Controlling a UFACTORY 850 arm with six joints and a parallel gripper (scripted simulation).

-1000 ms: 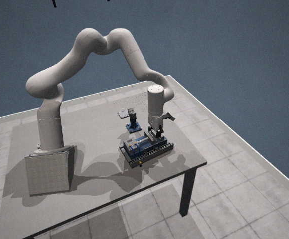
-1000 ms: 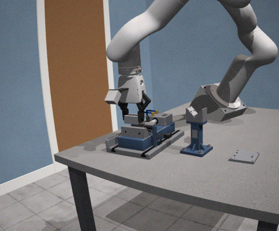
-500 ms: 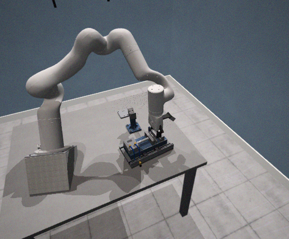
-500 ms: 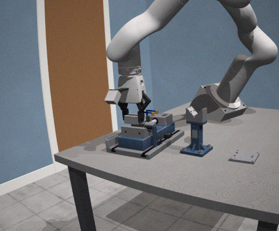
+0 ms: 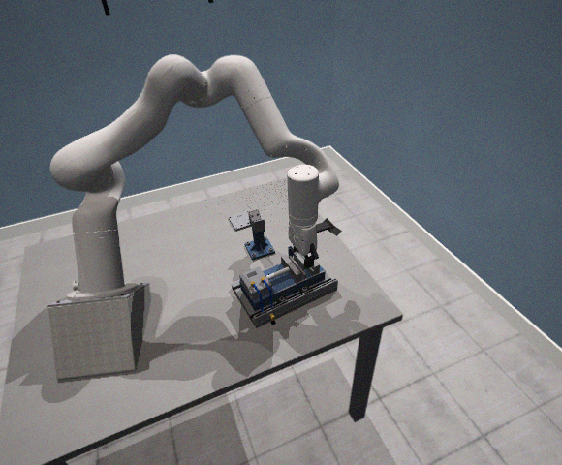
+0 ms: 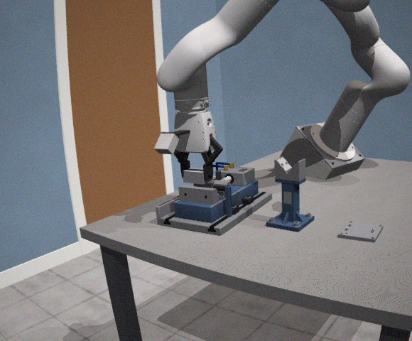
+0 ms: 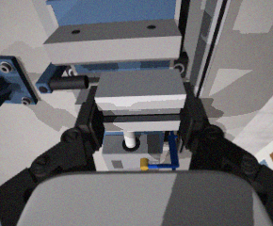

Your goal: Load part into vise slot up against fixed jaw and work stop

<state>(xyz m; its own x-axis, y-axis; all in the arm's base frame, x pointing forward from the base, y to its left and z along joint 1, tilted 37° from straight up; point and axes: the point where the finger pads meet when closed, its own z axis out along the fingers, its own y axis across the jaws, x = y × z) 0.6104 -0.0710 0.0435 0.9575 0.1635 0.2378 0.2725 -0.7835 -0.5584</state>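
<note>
Now: the part 1 cm below my hand. From my hand the other things lie so: fixed jaw (3 cm ahead, 3 cm to the left, 5 cm below); moving jaw (4 cm behind, 1 cm to the left, 5 cm below); work stop (2 cm behind, 6 cm to the left, 4 cm below).
</note>
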